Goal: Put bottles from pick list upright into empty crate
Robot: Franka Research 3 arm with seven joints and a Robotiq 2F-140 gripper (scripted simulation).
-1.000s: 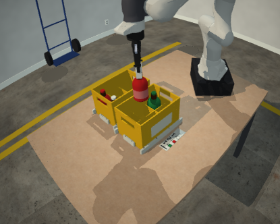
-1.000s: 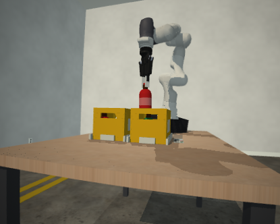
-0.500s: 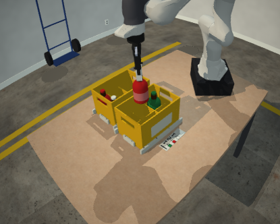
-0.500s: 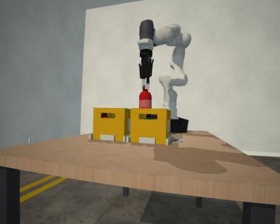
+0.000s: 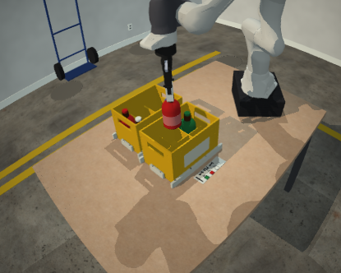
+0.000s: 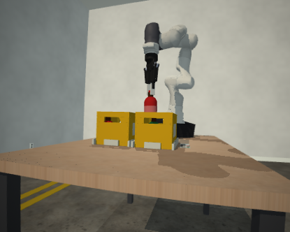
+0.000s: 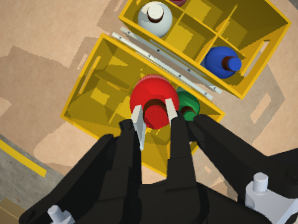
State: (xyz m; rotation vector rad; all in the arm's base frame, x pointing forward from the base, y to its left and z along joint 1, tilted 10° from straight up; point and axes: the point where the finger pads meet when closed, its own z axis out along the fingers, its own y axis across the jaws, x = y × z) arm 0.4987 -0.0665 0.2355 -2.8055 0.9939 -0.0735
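Now: hand 80 mm above the red-label bottle. The rest, counted from my hand: white-capped bottle 90 mm ahead, 120 mm to the right, 220 mm below; blue-label bottle 80 mm behind, 140 mm to the right, 220 mm below; green bottle 90 mm behind, 220 mm below.
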